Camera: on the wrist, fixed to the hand. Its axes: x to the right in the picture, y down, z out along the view.
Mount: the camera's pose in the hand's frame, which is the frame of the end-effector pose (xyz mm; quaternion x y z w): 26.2 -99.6 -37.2 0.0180 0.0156 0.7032 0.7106
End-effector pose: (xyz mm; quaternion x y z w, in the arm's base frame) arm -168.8 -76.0 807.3 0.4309 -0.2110 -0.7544 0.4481
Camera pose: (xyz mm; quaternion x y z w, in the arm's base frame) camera -192.8 -45.2 705.0 0.1776 -0.4595 -0.2104 0.8444
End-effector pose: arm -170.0 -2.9 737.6 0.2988 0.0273 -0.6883 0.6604
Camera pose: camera -246.9 2.4 659.8 0.2542 -0.1928 -0.0205 0.9475
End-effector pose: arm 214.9 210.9 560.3 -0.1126 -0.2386 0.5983 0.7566
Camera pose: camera 322.6 214.5 579.6 -0.2435 -0.0678 0.9597 0.1227
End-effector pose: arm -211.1 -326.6 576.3 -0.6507 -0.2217 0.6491 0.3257
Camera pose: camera -159.4 -244.3 626.8 0.6226 -0.3168 -0.6841 0.2098
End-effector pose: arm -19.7 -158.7 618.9 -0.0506 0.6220 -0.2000 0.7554
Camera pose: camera -75.4 -253.0 619.0 0.4181 0.4857 0.3771 0.6686
